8 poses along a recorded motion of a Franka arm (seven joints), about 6.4 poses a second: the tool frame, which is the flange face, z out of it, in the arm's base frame.
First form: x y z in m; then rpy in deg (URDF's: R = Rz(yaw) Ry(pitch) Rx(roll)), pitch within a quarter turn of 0, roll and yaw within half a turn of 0.
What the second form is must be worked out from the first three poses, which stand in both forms.
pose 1, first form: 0.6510 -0.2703 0.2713 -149.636 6.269 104.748
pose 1, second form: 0.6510 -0.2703 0.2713 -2.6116 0.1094 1.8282
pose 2, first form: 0.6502 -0.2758 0.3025 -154.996 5.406 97.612
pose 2, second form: 0.6502 -0.2758 0.3025 -2.7052 0.0944 1.7037
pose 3, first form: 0.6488 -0.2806 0.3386 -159.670 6.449 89.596
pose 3, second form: 0.6488 -0.2806 0.3386 -2.7868 0.1126 1.5637
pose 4, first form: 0.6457 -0.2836 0.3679 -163.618 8.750 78.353
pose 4, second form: 0.6457 -0.2836 0.3679 -2.8557 0.1527 1.3675
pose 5, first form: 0.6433 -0.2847 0.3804 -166.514 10.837 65.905
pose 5, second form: 0.6433 -0.2847 0.3804 -2.9062 0.1891 1.1503
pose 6, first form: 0.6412 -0.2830 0.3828 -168.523 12.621 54.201
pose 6, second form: 0.6412 -0.2830 0.3828 -2.9413 0.2203 0.9460
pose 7, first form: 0.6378 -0.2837 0.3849 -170.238 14.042 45.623
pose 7, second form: 0.6378 -0.2837 0.3849 -2.9712 0.2451 0.7963
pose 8, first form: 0.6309 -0.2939 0.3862 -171.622 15.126 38.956
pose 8, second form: 0.6309 -0.2939 0.3862 -2.9954 0.2640 0.6799
